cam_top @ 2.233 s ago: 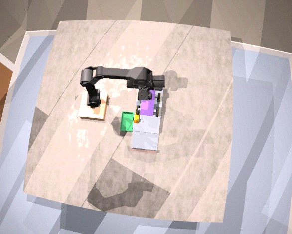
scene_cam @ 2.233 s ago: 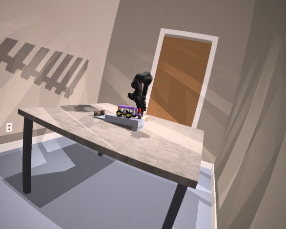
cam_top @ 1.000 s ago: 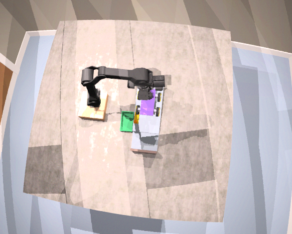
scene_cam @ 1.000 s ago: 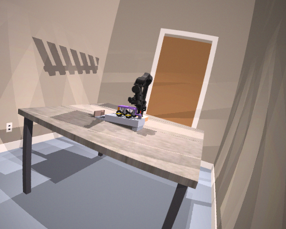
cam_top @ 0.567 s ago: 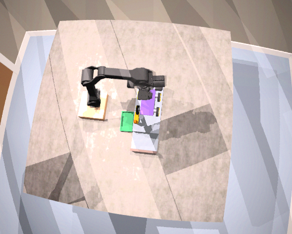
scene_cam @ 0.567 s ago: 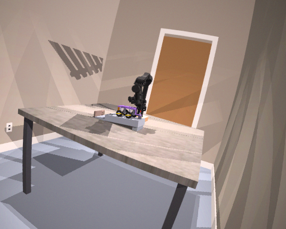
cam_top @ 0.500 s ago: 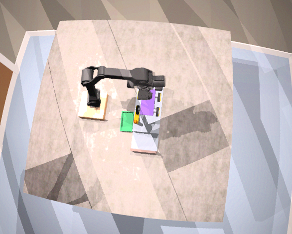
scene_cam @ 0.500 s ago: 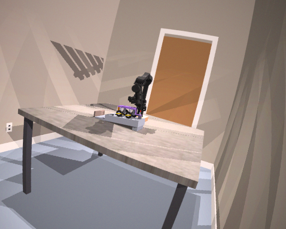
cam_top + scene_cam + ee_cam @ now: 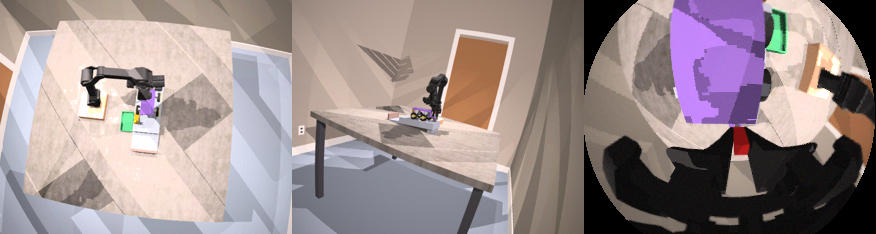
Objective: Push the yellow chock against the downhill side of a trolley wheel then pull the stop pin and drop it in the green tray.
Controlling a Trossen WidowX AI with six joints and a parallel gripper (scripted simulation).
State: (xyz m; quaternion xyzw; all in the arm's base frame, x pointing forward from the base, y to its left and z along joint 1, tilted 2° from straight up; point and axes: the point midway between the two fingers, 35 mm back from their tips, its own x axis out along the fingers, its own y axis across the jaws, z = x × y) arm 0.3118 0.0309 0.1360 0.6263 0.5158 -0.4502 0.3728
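The green tray lies 17 cm to the right of my gripper tip, 15 cm below it and 13 cm behind it. Round my gripper tip: grey ramp 10 cm to the right, 10 cm below; then red-headed stop pin right at my gripper tip; then purple trolley 10 cm to the right, 3 cm below.
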